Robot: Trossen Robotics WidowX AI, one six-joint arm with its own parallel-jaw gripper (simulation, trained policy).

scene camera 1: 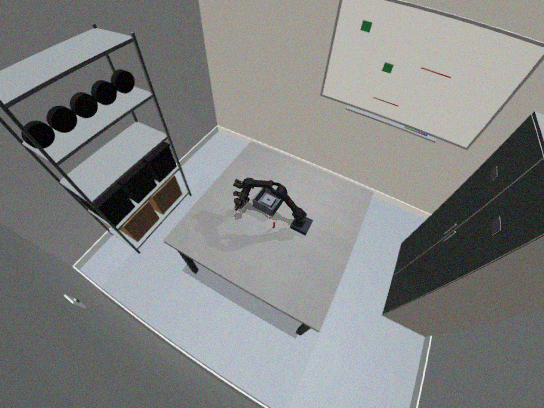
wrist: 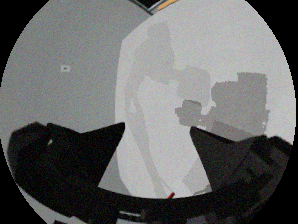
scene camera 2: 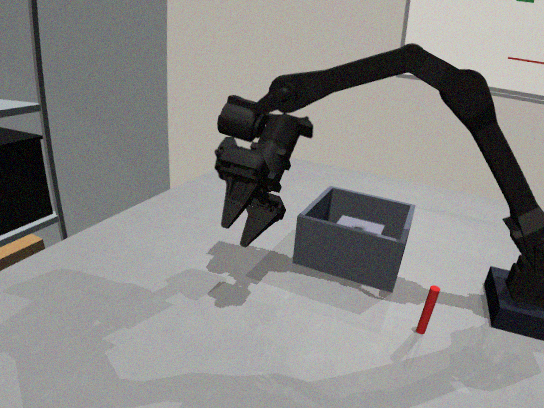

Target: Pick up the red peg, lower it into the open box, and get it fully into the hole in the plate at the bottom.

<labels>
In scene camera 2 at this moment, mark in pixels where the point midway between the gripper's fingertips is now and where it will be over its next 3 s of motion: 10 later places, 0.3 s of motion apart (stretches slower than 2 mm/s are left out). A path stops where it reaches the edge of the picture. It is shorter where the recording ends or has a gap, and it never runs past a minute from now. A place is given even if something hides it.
My gripper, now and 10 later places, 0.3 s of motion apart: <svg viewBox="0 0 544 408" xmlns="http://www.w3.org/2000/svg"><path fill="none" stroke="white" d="M234 237L269 248L319 257L374 263L420 267L440 278L437 295L429 311L426 321L426 324L423 308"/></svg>
</labels>
